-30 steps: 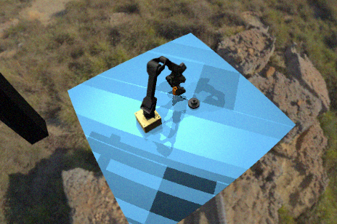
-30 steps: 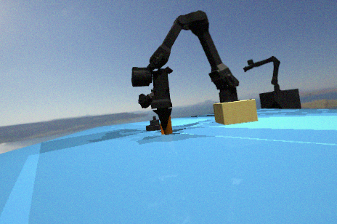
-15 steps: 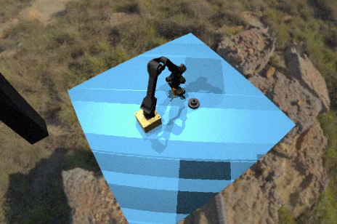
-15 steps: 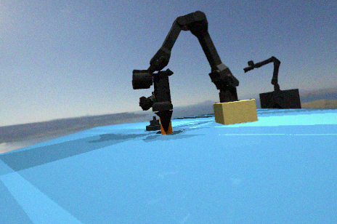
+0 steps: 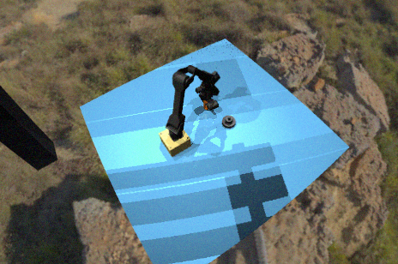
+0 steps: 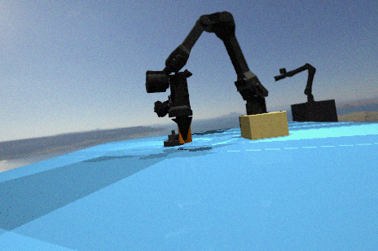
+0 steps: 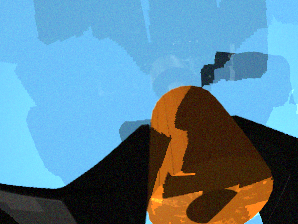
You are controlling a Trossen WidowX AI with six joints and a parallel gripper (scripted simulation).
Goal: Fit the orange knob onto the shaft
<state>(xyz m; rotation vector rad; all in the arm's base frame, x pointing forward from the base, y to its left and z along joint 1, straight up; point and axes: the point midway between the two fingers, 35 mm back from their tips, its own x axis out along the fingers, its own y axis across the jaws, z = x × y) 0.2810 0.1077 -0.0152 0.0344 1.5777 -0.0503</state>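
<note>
Now: the pedestal 50 mm ahead of my gripper tip and 160 mm to the right of it. From my gripper tip the other things lie so: orange knob (20 mm above).
</note>
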